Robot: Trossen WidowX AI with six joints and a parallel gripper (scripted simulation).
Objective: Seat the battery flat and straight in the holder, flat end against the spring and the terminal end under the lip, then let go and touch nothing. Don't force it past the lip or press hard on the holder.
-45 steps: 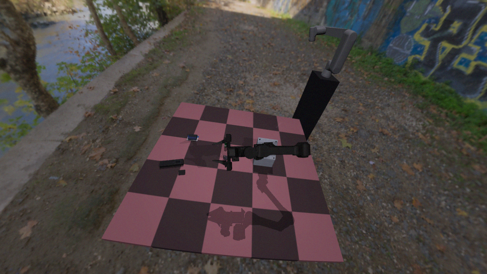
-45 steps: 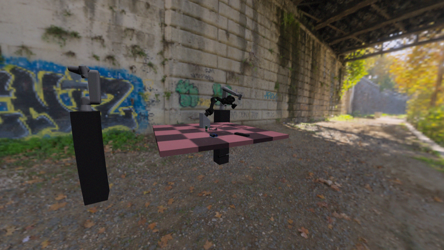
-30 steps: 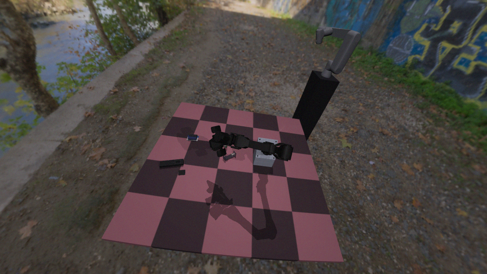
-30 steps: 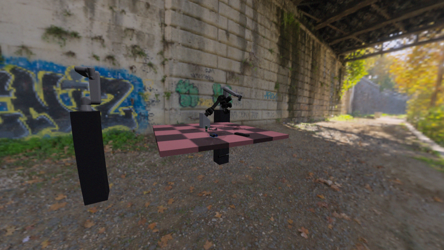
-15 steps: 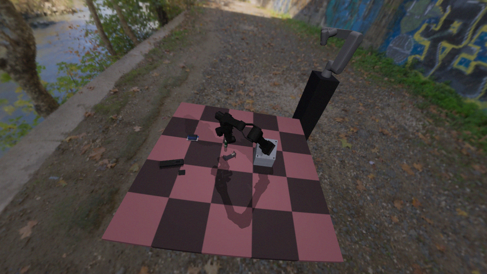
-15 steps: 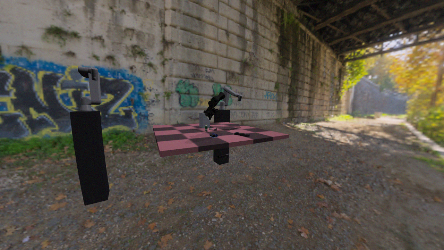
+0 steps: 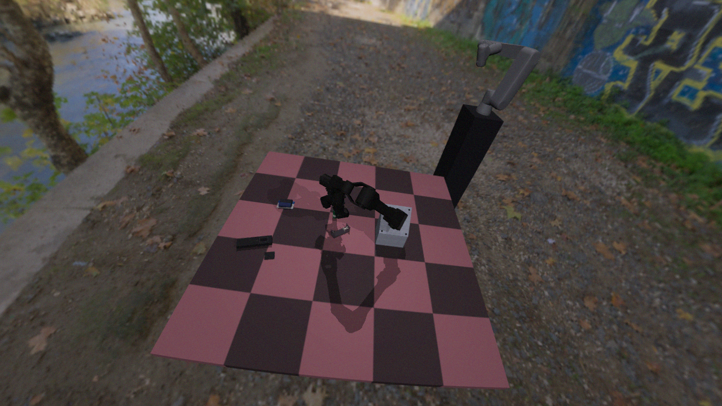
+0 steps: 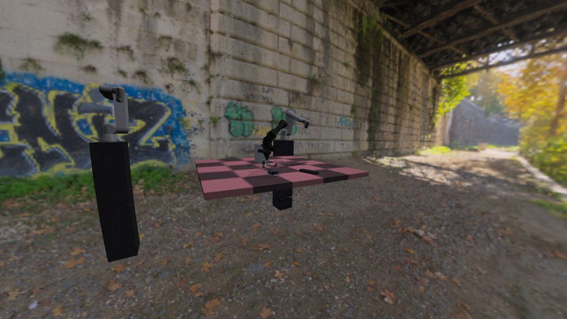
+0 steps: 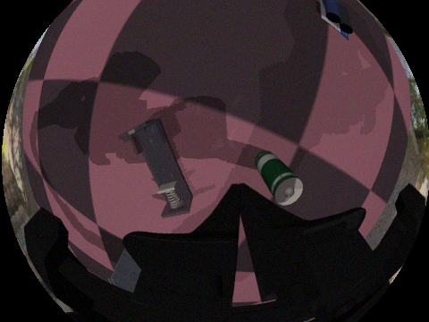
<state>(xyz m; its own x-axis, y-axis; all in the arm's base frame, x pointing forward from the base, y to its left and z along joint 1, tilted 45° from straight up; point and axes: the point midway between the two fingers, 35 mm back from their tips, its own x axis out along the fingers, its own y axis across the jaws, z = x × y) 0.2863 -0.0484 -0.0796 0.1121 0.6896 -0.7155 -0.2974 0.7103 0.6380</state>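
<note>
My gripper tip is 1 cm short of the battery, 4 cm to the left of it and 3 cm above it. Round my gripper tip: long black bar 39 cm ahead, 16 cm to the left, 5 cm below; small black block 30 cm ahead, 23 cm to the left, 6 cm below.
</note>
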